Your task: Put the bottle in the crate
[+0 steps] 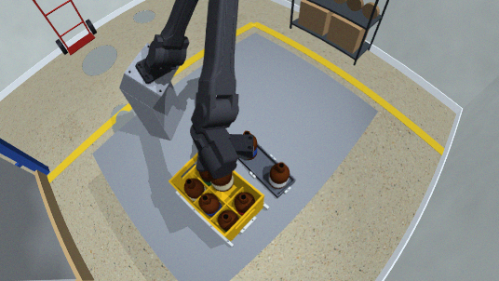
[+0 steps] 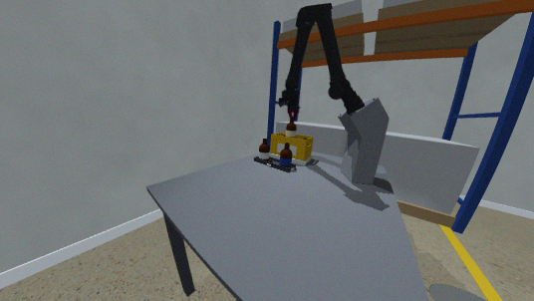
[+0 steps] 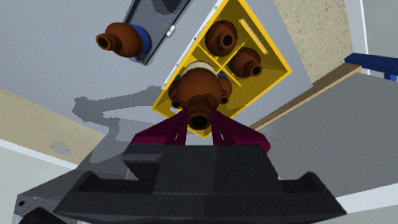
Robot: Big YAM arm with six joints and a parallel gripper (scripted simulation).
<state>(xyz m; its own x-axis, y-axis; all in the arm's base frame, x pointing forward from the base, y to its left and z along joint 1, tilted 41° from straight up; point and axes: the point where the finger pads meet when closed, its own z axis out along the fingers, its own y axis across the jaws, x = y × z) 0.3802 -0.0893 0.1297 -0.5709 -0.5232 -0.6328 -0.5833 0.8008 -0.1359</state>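
Now: hand 60 mm above the glass bottle. From my hand the other things lie so: yellow crate (10 mm ahead, 40 mm to the right, 210 mm below); then dark tray (180 mm to the left, 280 mm below).
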